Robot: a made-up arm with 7 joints.
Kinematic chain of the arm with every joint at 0, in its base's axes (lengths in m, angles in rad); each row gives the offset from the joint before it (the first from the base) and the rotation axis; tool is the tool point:
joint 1: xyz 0 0.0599 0 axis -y
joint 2: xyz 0 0.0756 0 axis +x
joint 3: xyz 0 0 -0.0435 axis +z
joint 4: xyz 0 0 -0.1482 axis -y
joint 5: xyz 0 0 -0.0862 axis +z
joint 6: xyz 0 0 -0.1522 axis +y
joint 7: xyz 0 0 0 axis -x
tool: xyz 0 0 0
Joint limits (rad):
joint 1: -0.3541..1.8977
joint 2: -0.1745..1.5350
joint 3: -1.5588..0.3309
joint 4: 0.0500..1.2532
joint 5: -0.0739..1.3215
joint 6: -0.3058..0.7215
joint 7: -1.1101..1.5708
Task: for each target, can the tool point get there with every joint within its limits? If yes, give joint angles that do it. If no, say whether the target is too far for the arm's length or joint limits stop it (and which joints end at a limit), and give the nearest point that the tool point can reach.
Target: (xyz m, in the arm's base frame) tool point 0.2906 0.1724 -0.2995
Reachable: yes | joints 0.5138 0.0811 0.0384 0.4605 0.5072 0.5138 0.4687
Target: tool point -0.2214 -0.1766 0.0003
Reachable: no: joint limits stop it (at a limit: joint 1, joint 2, joint 3, joint 4) | nearest point -0.0747 -0.1337 -0.2099 | short by 0.260 m
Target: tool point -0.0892 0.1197 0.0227
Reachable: no: joint limits stop it (at a limit: joint 1, joint 2, joint 3, joint 4) | nearest point -0.1294 0.4041 0.1823 | short by 0.329 m
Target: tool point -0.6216 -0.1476 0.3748
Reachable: no: too far | nearest point -0.1294 0.4041 0.1823 | short by 0.764 m
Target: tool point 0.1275 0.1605 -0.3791
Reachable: yes | joints -0.0907 0.1111 -0.0970 0.7475 1.1401 0.3358 -0.3283
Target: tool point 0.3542 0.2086 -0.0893
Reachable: yes | joints 0.8695 0.6201 -0.6862 1.0535 0.7096 -0.1362 -0.3708
